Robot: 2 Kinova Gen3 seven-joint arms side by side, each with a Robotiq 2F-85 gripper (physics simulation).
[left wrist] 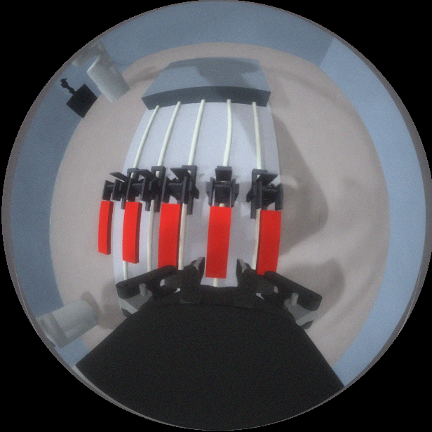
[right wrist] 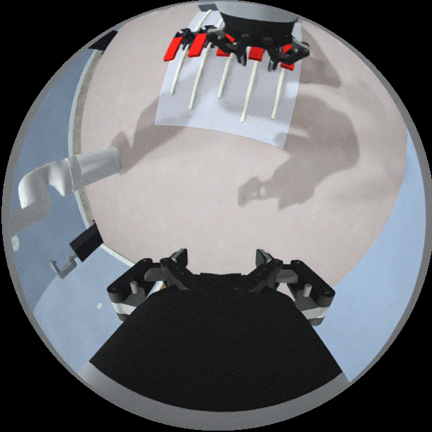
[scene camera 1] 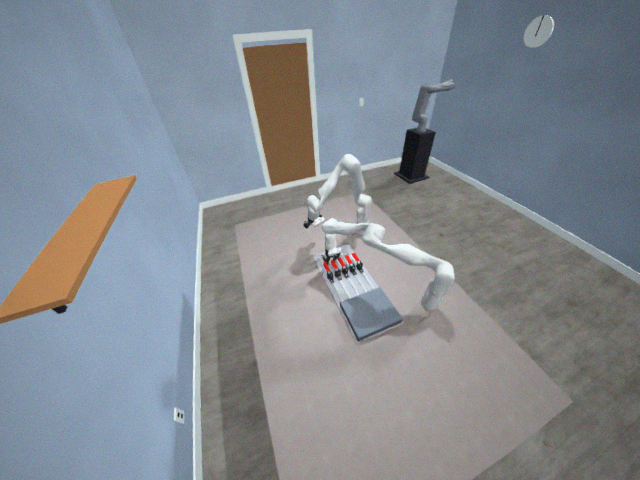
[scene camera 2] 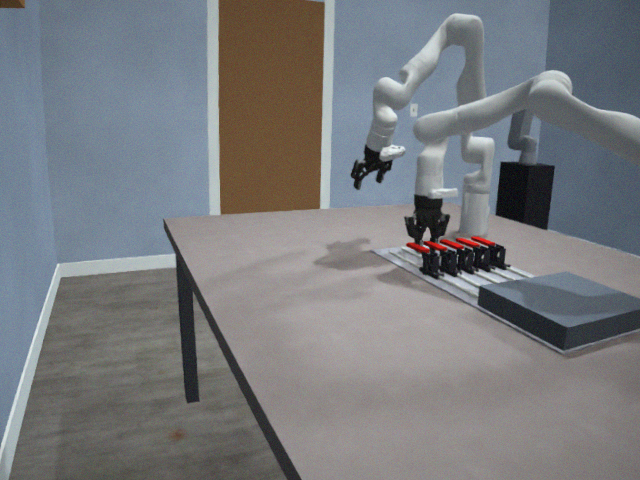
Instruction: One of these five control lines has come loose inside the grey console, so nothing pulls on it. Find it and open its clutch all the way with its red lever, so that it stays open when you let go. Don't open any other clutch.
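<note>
The grey console has five pale lines running from it through five black clutches. Their red levers all lie flat, pointing away from the console. In the left wrist view the line second from the right bows slightly between console and clutch. My left gripper is open and points down; its fingertips are on either side of the end of the second lever from the right, with nothing gripped. My right gripper is open and empty, high above the table.
The clutches and console sit on a pale base plate on the table. The neighbouring levers lie close outside the left fingers. The right arm stands beyond the left arm.
</note>
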